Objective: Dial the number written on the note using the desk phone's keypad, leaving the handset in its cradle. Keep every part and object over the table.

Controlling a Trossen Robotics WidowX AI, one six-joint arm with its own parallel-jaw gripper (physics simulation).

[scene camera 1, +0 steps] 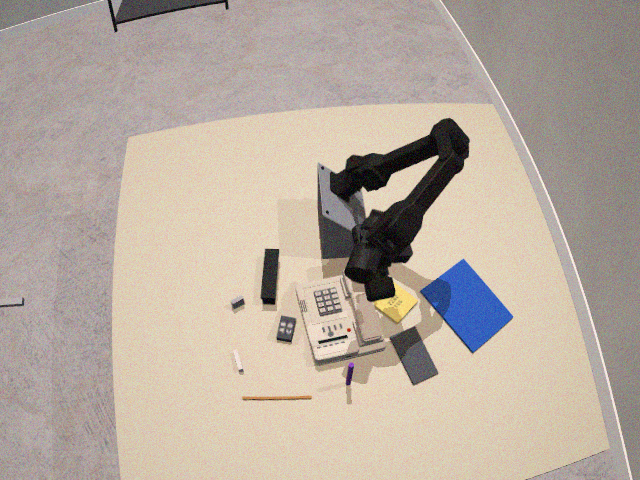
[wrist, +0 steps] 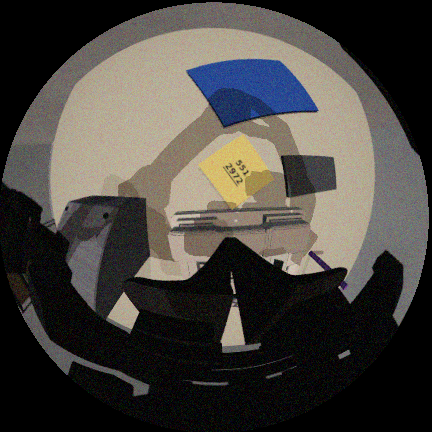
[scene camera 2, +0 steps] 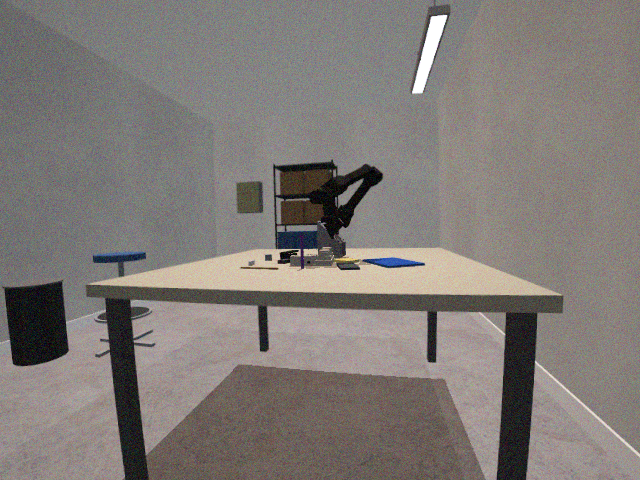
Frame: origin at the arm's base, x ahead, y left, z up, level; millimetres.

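Where they show: gripper, fingertip midpoint: (scene camera 1: 372,280) (wrist: 228,241) (scene camera 2: 332,238); arm's base, link origin: (scene camera 1: 339,187).
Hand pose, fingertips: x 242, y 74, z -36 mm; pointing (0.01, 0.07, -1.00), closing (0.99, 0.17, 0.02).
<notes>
Things, the pixels of their top centre, and the offset from my fingertips.
- beige desk phone, top centre: (wrist: 245,268) (scene camera 1: 340,312) (scene camera 2: 313,253) 52 mm ahead, 72 mm right, 61 mm down
- yellow note, top centre: (wrist: 237,170) (scene camera 1: 395,302) (scene camera 2: 346,259) 11 mm ahead, 66 mm left, 93 mm down
- blue folder, top centre: (wrist: 259,80) (scene camera 1: 469,304) (scene camera 2: 391,261) 24 mm ahead, 265 mm left, 95 mm down
- dark pad, top centre: (wrist: 315,173) (scene camera 1: 414,355) (scene camera 2: 347,265) 159 mm ahead, 108 mm left, 96 mm down
- purple marker, top centre: (scene camera 1: 351,364) 227 mm ahead, 54 mm right, 27 mm up
- remote, top centre: (scene camera 1: 286,327) 82 mm ahead, 202 mm right, 88 mm down
- black block, top centre: (scene camera 1: 269,272) (scene camera 2: 289,251) 56 mm back, 243 mm right, 63 mm down
- eraser, top centre: (scene camera 1: 236,299) 15 mm ahead, 323 mm right, 73 mm down
- white stick, top centre: (scene camera 1: 237,359) 175 mm ahead, 316 mm right, 83 mm down
- pencil, top centre: (scene camera 1: 276,397) 270 mm ahead, 222 mm right, 97 mm down
The beige desk phone (scene camera 1: 338,320) (scene camera 2: 298,260) (wrist: 240,218) lies on the table, its keypad (scene camera 1: 328,301) facing up. Its handset (scene camera 1: 370,321) rests in the cradle along the phone's right side in scene camera 1. The yellow note (scene camera 1: 397,304) (wrist: 225,160) beside it reads "551 2972" in the wrist view. My gripper (wrist: 228,241) is shut and empty, pointing down above the phone; its dark fingers cover much of the phone in the wrist view. In scene camera 1 the arm's wrist hides the fingertips and the phone's upper right corner. The exact height above the phone is unclear.
A blue folder (scene camera 1: 466,305) (scene camera 2: 393,262) (wrist: 252,90) and dark pad (scene camera 1: 414,355) (wrist: 311,175) lie beyond the note. A purple marker (scene camera 1: 349,373) stands upright by the phone. A remote (scene camera 1: 286,329), black block (scene camera 1: 269,276), eraser (scene camera 1: 237,302), white stick (scene camera 1: 238,360) and pencil (scene camera 1: 277,397) lie nearby.
</notes>
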